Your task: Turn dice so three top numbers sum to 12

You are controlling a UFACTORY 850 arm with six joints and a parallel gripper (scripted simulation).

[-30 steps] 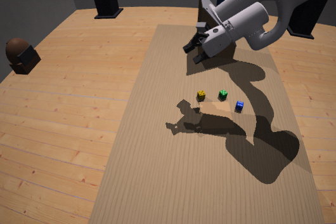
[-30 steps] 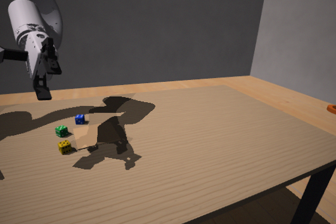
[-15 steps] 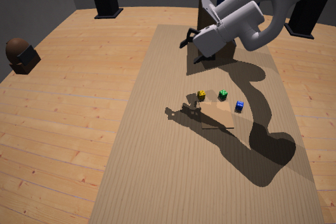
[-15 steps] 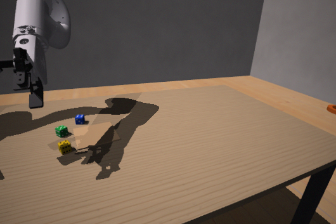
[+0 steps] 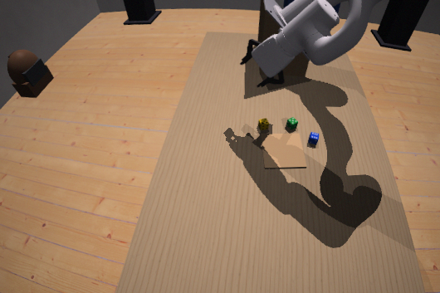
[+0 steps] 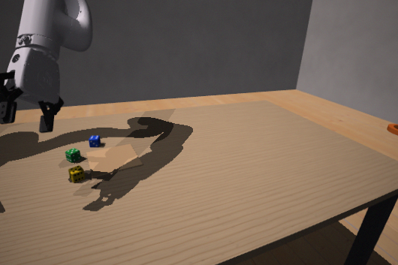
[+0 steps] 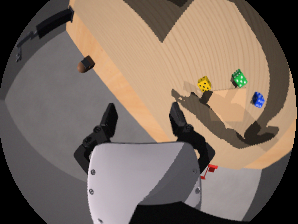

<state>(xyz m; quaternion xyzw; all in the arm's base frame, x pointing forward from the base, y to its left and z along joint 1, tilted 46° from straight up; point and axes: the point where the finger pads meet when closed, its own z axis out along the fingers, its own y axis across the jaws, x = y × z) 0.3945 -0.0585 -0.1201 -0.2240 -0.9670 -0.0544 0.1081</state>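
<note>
My gripper is now 6 cm short of the yellow die, 6 cm to the right of it and 17 cm above it. Also, from my hand: tan mat 16 cm ahead, 13 cm to the left, 19 cm below; blue die 10 cm ahead, 24 cm to the left, 17 cm below; green die 4 cm ahead, 16 cm to the left, 17 cm below.
</note>
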